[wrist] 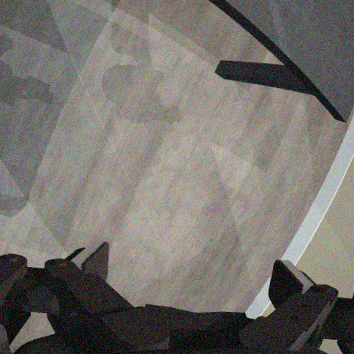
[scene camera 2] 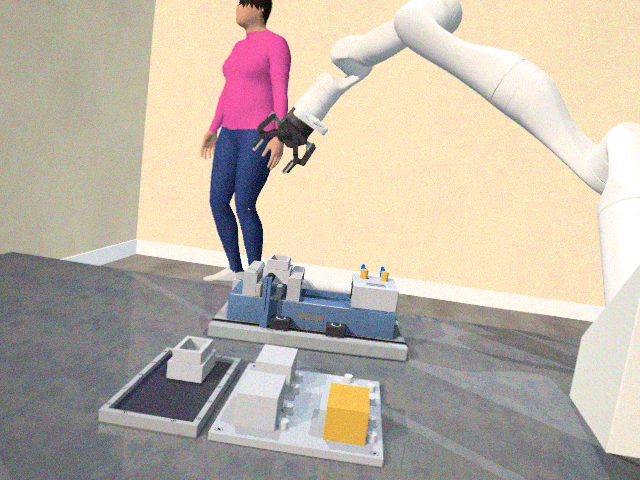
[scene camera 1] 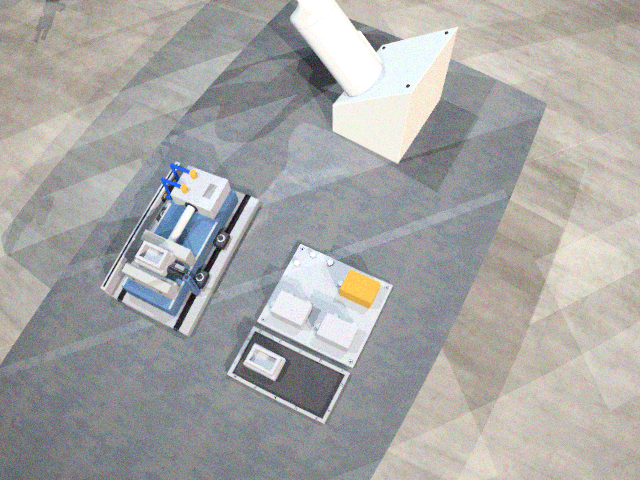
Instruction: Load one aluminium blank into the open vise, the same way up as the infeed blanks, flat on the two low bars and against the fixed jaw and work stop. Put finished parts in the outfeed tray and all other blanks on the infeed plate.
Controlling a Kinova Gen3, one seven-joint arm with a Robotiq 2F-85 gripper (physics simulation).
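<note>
My gripper (scene camera 2: 271, 159) (wrist: 190, 270) is open and empty, high above the far side of the vise (scene camera 1: 201, 235) (scene camera 2: 356, 321). A pale part with a square top pocket (scene camera 1: 153, 256) (scene camera 2: 279, 261) sits between the fixed jaw (scene camera 1: 149, 280) (scene camera 2: 252, 279) and moving jaw (scene camera 2: 295, 285); the jaws and work stop hide its lower part. A similar pocketed part (scene camera 1: 264, 361) (scene camera 2: 188, 367) stands in the outfeed tray (scene camera 1: 275, 397) (scene camera 2: 147, 426). Two pale grey blanks, one (scene camera 1: 291, 308) (scene camera 2: 277, 360) nearer the vise and one (scene camera 1: 337, 331) (scene camera 2: 258, 400) farther, stand on the infeed plate (scene camera 1: 310, 279) (scene camera 2: 302, 442).
An orange block (scene camera 1: 360, 288) (scene camera 2: 346, 413) stands on the infeed plate near small white pins. Blue-and-orange nozzles (scene camera 1: 180, 180) (scene camera 2: 374, 273) rise at the vise's far end. A person (scene camera 2: 253, 87) stands behind the vise, overlapping the gripper in view. The robot base (scene camera 1: 369, 126) stands at the table's back.
</note>
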